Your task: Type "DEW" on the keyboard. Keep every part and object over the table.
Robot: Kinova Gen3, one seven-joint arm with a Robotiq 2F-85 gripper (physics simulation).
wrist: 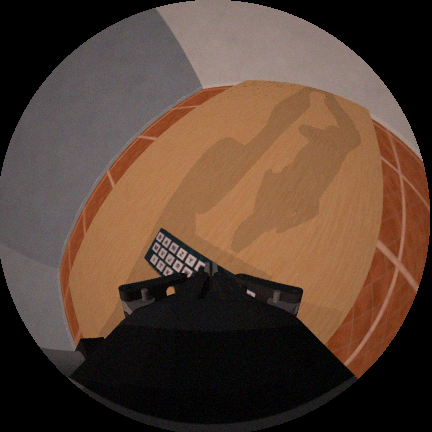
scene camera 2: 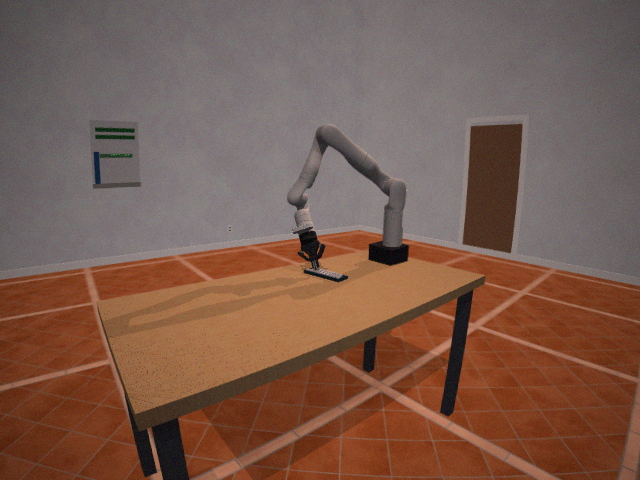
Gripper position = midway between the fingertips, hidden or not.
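Keyboard (wrist: 167, 254) visible. Gripper (wrist: 210, 269) visible too.
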